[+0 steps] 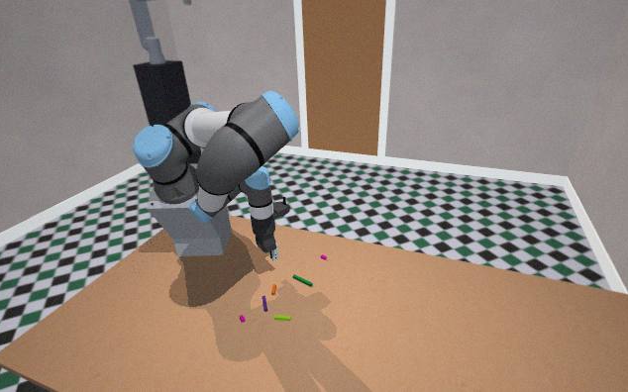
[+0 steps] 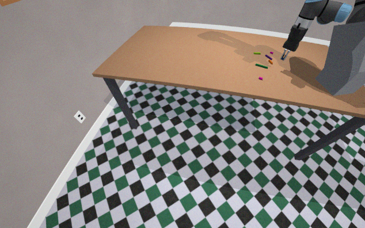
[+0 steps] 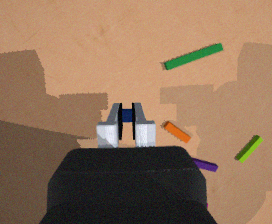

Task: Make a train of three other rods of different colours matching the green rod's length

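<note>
My hand is 100 mm short of the green rod and 90 mm above it. The rest, counted from my hand: blue rod: 10 mm below; purple rod: 40 mm ahead, 140 mm to the right, 90 mm below; orange rod: 30 mm ahead, 70 mm to the right, 90 mm below.
</note>
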